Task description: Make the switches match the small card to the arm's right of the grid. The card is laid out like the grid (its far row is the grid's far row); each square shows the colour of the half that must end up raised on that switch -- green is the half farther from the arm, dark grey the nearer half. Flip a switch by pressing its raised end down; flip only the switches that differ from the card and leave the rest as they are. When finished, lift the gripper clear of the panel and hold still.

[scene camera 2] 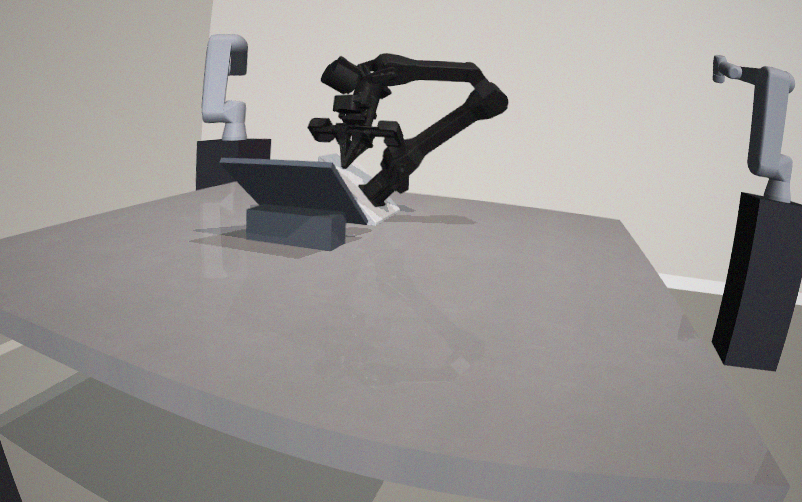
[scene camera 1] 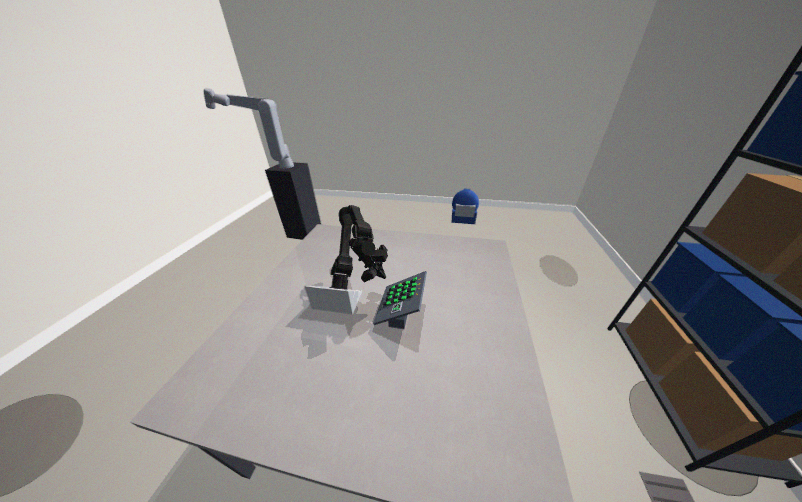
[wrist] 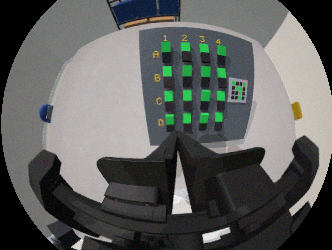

Path:
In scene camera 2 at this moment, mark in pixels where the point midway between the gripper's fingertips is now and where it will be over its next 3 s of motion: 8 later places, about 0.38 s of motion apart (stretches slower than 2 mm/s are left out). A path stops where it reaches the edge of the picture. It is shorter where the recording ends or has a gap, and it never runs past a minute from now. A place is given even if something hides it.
The gripper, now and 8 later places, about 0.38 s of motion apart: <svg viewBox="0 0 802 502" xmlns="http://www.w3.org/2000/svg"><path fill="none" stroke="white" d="M343 167L342 181L341 190L340 195L340 197L339 198L339 198L339 199L340 192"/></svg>

